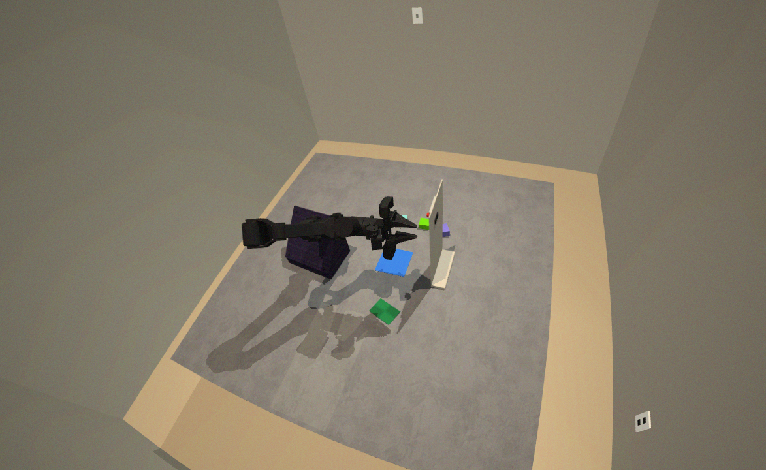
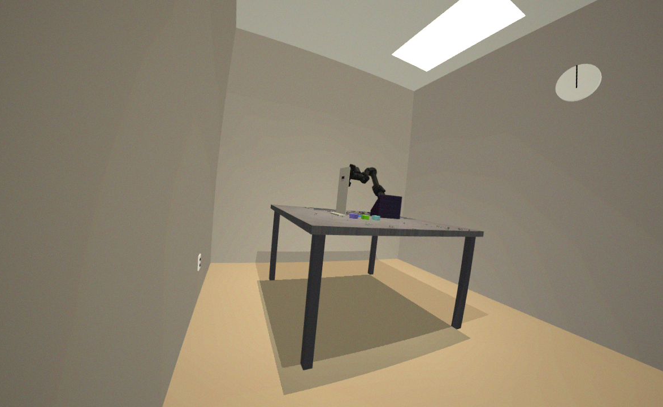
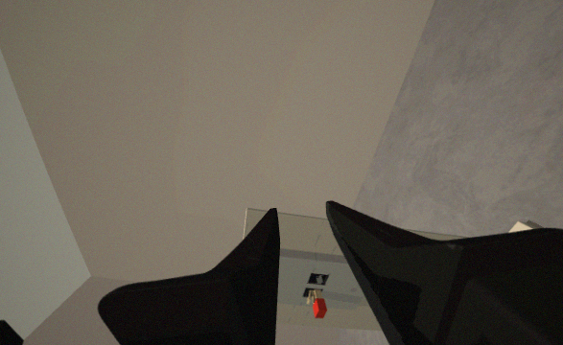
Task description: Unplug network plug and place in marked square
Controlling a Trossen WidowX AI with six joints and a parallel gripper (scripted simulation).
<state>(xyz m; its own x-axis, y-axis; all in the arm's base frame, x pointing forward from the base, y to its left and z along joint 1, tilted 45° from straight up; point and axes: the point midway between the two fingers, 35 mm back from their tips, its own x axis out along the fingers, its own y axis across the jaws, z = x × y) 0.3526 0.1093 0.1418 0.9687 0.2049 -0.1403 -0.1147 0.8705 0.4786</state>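
My gripper tip is now 110 mm to the right of the network plug and 40 mm above it. Round my gripper tip: upright beige panel (20 mm ahead, 110 mm to the left, 160 mm below); then green square (80 mm behind, 130 mm to the right, 330 mm below); then blue marked square (150 mm behind, 80 mm to the left, 330 mm below).
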